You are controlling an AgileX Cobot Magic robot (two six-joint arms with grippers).
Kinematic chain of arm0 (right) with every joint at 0, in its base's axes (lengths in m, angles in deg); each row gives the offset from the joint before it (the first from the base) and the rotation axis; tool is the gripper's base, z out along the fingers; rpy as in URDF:
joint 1: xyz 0 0 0.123 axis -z
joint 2: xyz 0 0 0 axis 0.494 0.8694 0
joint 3: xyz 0.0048 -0.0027 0.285 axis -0.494 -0.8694 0
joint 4: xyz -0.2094 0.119 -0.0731 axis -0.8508 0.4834 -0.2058
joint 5: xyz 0 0 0 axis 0.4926 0.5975 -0.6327
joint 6: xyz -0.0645 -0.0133 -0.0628 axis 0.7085 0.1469 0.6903
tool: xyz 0 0 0 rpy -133.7 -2.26 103.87
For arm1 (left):
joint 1: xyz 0 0 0.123 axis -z
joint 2: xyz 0 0 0 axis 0.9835 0.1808 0
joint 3: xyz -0.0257 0.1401 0.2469 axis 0.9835 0.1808 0
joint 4: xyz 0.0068 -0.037 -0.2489 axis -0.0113 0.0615 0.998
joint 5: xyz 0 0 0 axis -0.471 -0.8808 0.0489
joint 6: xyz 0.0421 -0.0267 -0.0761 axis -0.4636 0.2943 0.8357
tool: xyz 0 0 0 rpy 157.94 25.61 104.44
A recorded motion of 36 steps. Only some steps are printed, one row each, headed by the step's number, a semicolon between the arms.
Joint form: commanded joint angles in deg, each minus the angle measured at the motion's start. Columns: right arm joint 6, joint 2, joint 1, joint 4, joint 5, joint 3; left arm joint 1, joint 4, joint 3, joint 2, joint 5, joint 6.
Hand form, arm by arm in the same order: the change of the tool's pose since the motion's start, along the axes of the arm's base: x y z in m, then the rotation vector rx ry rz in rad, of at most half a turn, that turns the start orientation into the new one. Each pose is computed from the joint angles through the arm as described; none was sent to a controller.
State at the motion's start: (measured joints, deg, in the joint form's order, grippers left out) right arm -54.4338 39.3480 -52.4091 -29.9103 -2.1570 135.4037; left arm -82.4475 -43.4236 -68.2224 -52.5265 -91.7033 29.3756
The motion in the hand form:
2: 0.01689 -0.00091 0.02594 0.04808 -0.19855 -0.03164; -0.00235 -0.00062 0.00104 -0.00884 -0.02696 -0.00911
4: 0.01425 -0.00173 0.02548 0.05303 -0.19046 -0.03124; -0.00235 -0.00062 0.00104 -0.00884 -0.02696 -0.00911
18: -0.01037 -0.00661 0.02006 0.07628 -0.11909 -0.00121; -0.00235 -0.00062 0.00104 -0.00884 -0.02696 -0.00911
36: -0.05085 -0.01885 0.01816 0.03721 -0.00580 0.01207; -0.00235 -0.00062 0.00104 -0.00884 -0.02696 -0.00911
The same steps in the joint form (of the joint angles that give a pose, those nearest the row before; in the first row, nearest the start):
2: 0.57 -0.69 0.75 0.74 -8.54 2.58; 0.40 0.46 -0.06 -0.92 0.57 0.17
4: 0.06 -0.97 0.74 0.57 -8.54 1.89; 0.40 0.46 -0.06 -0.92 0.57 0.17
18: -3.61 -3.21 0.57 -2.18 -8.54 -4.13; 0.40 0.46 -0.06 -0.92 0.57 0.17
36: -3.67 -8.42 -0.06 -2.35 -5.90 -13.58; 0.40 0.46 -0.06 -0.92 0.57 0.17

